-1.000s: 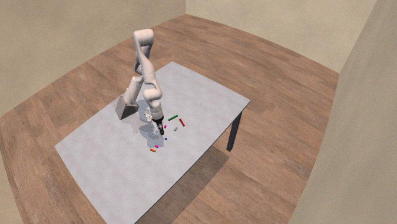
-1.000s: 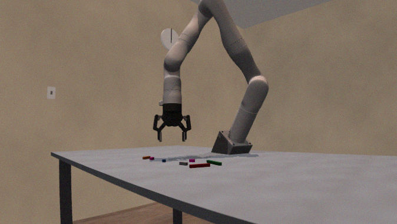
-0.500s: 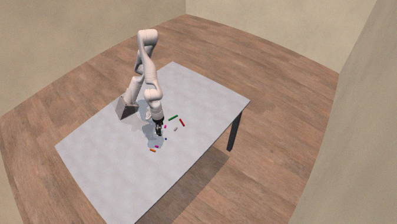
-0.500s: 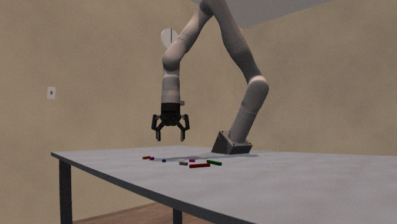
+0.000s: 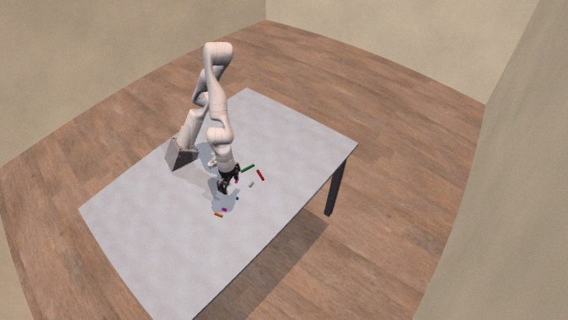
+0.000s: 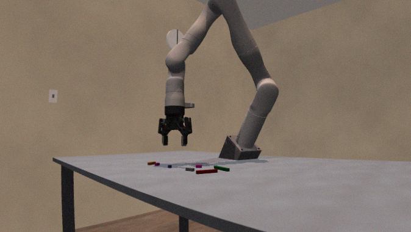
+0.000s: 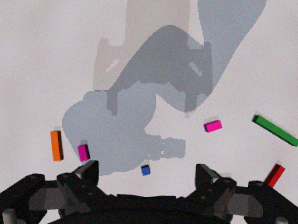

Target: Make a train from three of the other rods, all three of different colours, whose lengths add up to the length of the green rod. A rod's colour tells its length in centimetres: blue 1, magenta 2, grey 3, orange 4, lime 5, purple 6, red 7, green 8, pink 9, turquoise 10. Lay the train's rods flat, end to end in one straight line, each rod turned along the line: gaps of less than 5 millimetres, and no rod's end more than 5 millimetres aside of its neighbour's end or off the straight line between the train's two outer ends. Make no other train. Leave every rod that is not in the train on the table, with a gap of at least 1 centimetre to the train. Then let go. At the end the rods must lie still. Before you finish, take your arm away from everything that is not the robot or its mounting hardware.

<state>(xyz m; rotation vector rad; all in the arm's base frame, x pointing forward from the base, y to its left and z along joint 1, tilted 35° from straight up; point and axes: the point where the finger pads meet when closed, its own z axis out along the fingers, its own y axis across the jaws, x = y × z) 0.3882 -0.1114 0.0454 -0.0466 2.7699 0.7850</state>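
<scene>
Right now the blue rod is 80 mm below my hand and 20 mm ahead of it. The rest, counted from my hand: grey rod: 110 mm to the left, 80 mm below, 30 mm ahead; red rod: 180 mm to the left, 80 mm below, 30 mm ahead; orange rod: 120 mm to the right, 80 mm below, 10 mm ahead.
</scene>
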